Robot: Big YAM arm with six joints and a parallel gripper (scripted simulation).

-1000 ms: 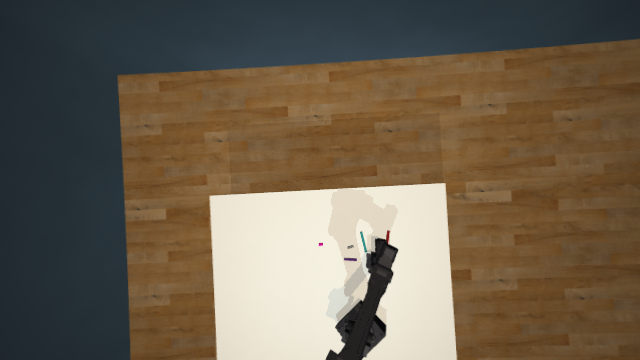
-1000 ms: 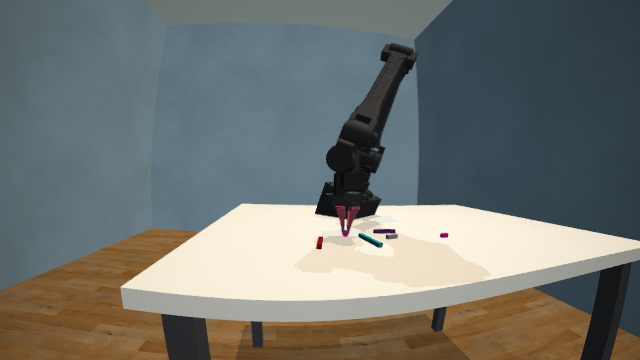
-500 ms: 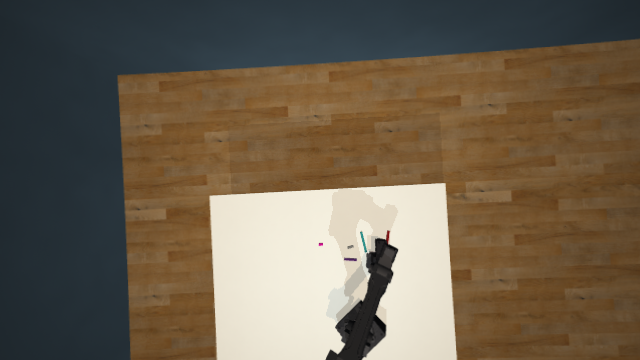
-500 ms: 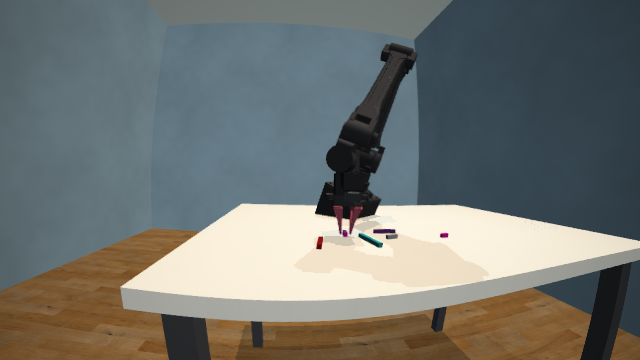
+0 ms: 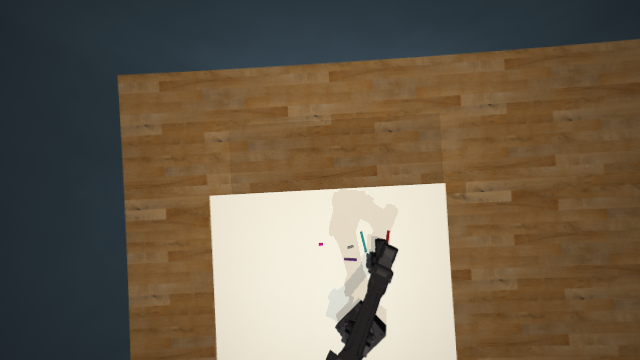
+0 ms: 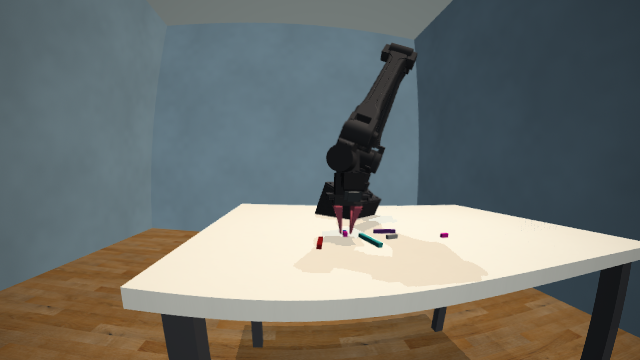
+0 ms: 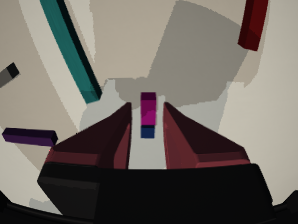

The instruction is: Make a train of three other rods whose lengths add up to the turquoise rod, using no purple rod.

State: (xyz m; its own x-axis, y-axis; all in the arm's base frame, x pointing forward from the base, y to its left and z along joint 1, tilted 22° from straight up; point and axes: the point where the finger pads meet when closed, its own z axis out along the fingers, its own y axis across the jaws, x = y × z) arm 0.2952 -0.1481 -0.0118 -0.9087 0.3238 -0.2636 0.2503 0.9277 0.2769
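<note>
My hand is 2 cm past the blue rod and 1 cm above it. From my hand the other things lie so: red rod: 6 cm ahead, 8 cm to the right, 1 cm below; turquoise rod: 7 cm ahead, 3 cm to the left, 1 cm below; purple rod: 11 cm to the left, 1 cm below.
</note>
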